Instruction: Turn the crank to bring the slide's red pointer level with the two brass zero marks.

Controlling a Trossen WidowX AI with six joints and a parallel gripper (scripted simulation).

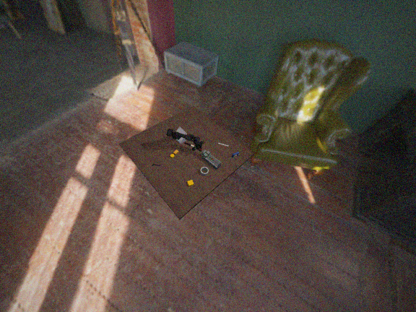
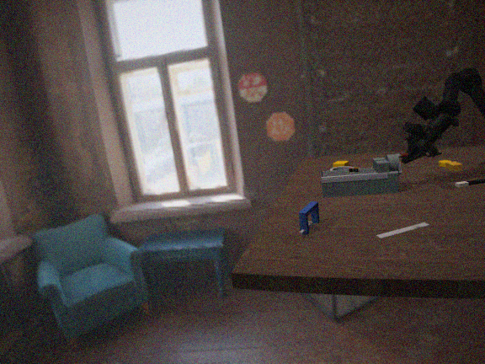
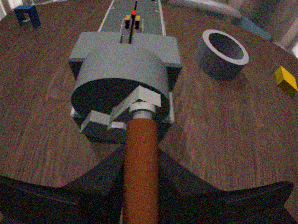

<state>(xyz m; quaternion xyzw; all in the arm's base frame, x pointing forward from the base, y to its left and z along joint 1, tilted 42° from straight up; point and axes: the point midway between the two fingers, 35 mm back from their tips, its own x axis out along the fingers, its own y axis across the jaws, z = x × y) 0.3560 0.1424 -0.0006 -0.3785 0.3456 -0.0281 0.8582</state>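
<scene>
Right now the crank handle is 2 cm behind my gripper tip and 2 cm above it. From my gripper tip the other things lie so: yellow block: 27 cm ahead, 33 cm to the right, 8 cm below; then white strip: 1 cm ahead, 38 cm to the left, 9 cm below; then red pointer: 18 cm ahead, 6 cm to the left, 1 cm below.
</scene>
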